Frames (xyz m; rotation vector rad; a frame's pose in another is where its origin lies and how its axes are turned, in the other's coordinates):
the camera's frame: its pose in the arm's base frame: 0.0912 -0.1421 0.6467 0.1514 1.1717 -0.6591
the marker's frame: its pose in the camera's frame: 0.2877 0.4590 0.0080 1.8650 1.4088 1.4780
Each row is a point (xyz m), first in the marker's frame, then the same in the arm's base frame.
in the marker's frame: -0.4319 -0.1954 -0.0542
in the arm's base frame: -0.0585 0.0660 0.3223
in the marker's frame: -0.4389 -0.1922 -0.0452
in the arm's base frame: -0.0625 0.0601 0.3128
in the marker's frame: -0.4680 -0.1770 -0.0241
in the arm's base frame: -0.0794 0.0334 0.2899
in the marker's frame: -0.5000 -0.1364 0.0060
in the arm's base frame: -0.0859 -0.0165 0.2576
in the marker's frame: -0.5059 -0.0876 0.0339
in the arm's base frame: -0.0658 -0.0609 0.2289
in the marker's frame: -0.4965 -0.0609 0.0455
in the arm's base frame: -0.0440 -0.0791 0.2177
